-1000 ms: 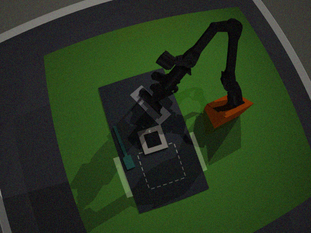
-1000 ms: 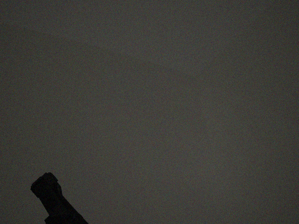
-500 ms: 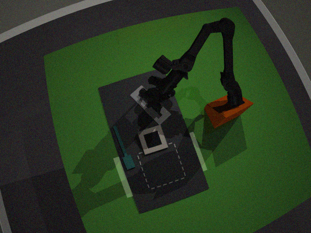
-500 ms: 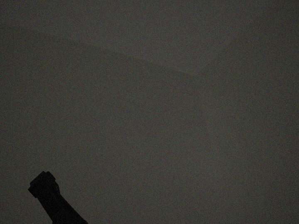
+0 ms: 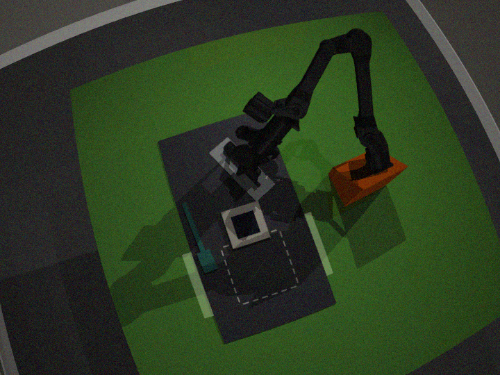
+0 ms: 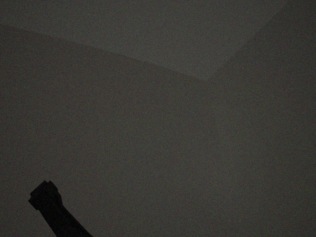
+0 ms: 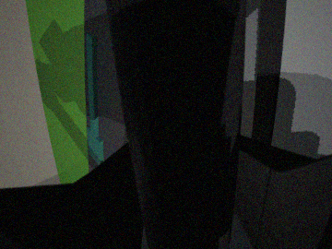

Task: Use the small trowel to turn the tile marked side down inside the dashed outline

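The tile lies 13 cm to the left of my gripper tip, 4 cm below it and 4 cm ahead of it. The rest, counted from my gripper tip: teal trowel 18 cm ahead, 13 cm to the left, 4 cm below.
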